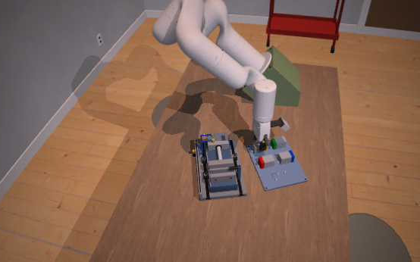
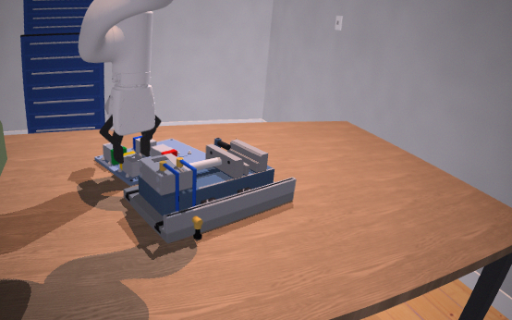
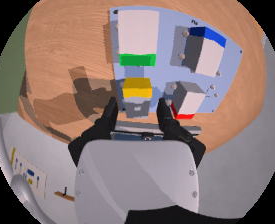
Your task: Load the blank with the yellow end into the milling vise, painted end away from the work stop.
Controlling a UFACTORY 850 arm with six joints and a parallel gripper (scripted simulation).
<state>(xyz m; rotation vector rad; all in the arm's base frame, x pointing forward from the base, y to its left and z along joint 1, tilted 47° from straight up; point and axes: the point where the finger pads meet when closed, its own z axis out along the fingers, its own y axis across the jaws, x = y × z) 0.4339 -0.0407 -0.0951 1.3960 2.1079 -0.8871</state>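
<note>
My gripper is now 3 cm above the yellow-ended blank. From my hand the other things lie so: green-ended blank 8 cm to the left, 3 cm below, 3 cm behind; then red-ended blank 8 cm ahead, 3 cm to the left, 3 cm below; then infeed plate 8 cm to the left, 7 cm ahead, 5 cm below.
</note>
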